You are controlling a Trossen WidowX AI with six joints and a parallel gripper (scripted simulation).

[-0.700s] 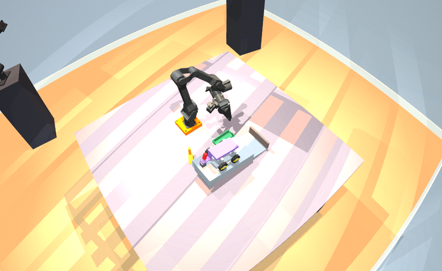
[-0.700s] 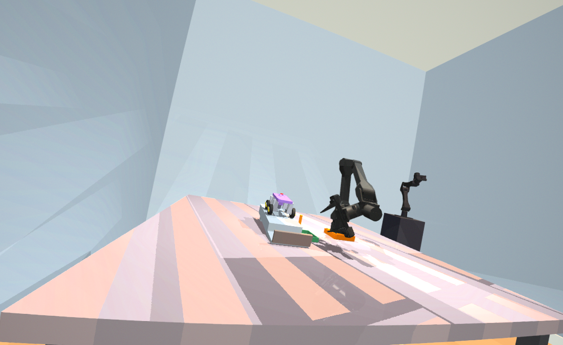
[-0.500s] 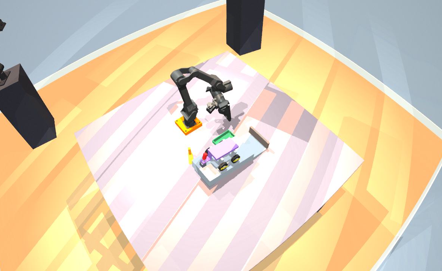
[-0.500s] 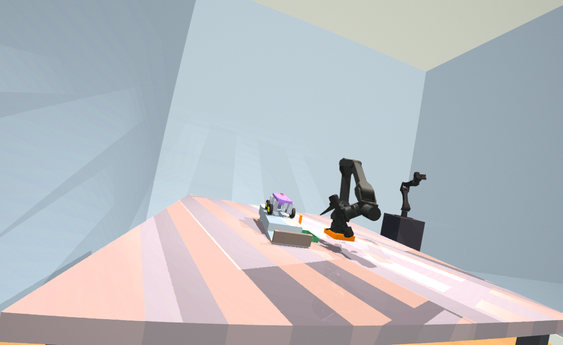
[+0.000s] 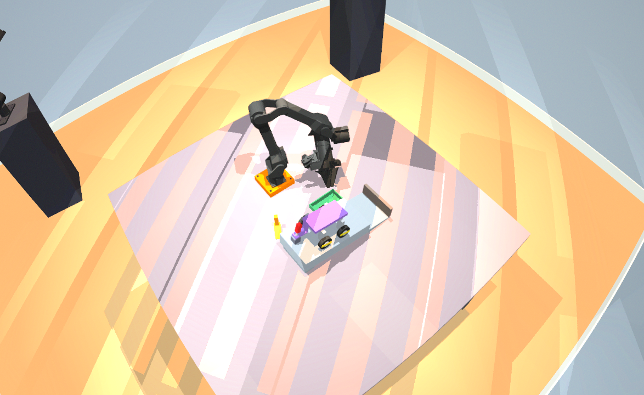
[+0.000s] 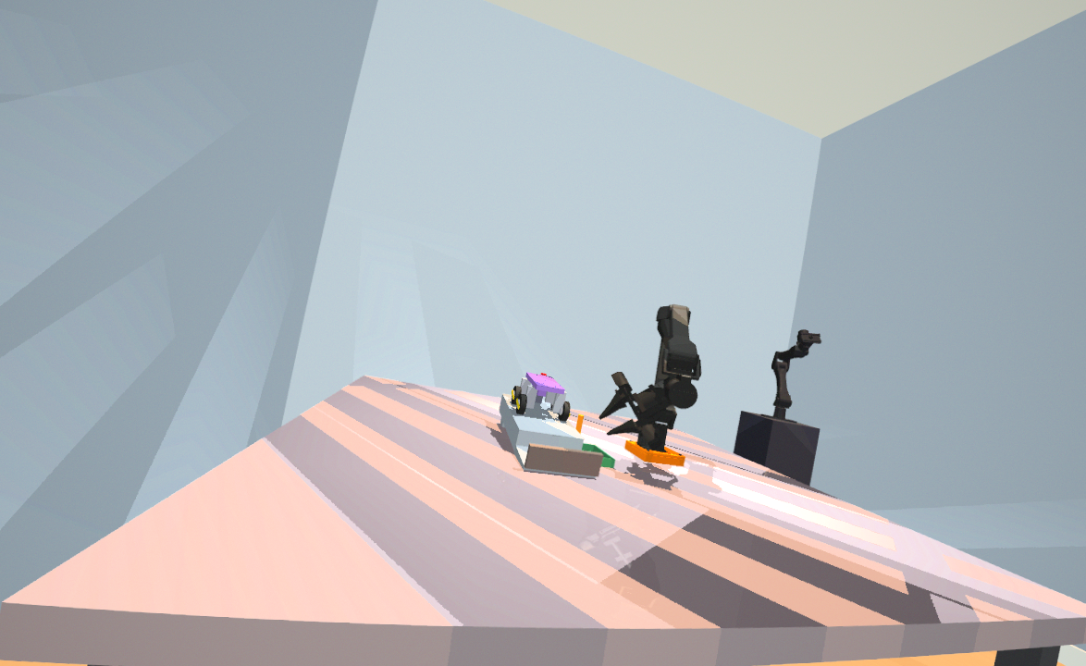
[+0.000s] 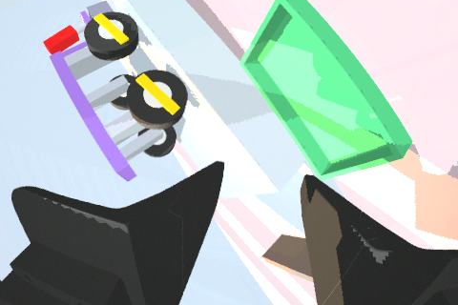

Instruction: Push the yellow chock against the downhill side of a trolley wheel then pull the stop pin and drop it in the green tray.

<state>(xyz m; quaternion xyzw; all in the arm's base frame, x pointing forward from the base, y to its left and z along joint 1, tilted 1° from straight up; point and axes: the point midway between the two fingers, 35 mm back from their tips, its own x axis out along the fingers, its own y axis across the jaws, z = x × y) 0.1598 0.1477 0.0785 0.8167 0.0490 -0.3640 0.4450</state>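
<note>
The yellow chock is 240 mm to the right of my gripper tip, 60 mm below it and 20 mm ahead of it. Round my gripper tip: green tray: 90 mm below, 20 mm to the right, 10 mm ahead; purple-decked trolley: 140 mm ahead, 110 mm to the right, 30 mm above; brown end wall: 140 mm to the left, 110 mm ahead, 50 mm below.
</note>
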